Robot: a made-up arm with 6 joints.
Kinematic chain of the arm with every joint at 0, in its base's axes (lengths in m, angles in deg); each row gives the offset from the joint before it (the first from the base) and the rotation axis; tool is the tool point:
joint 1: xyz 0 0 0.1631 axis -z
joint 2: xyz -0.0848 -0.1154 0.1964 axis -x
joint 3: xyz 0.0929 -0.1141 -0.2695 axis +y
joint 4: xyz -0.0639 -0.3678 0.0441 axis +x
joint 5: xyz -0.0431 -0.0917 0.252 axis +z
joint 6: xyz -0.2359 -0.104 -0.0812 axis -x
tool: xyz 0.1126 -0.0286 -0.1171
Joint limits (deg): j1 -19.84..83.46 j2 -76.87..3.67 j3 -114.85..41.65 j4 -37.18..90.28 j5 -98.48..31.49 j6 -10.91..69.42
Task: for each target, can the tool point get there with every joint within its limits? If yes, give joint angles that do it. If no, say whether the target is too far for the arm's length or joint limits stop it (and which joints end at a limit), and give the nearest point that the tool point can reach.
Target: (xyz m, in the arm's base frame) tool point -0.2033 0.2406 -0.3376
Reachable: yes | joints 57.71 -68.57 -25.60 9.01 -42.63 18.17
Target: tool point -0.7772 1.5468 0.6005
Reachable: no: too far | nearest point -0.7147 0.3401 0.2508 | short by 1.258 m
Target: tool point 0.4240 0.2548 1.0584
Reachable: no: joint limits stop it (at a limit: joint 1, joint 2, joint 3, joint 5, joint 6) | nearest point 0.0757 -0.5045 0.4598 | short by 1.028 m
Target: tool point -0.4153 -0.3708 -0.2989
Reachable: yes | joints 8.39 -31.89 -48.59 -15.83 -40.97 43.65
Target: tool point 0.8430 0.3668 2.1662
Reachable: no: too far | nearest point 0.2826 -0.6674 0.5637 | short by 1.988 m
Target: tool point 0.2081 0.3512 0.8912
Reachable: no: joint limits stop it (at a limit: joint 1, joint 2, joint 3, joint 4, joint 6) | nearest point -0.4623 0.0848 0.4152 | short by 0.864 m
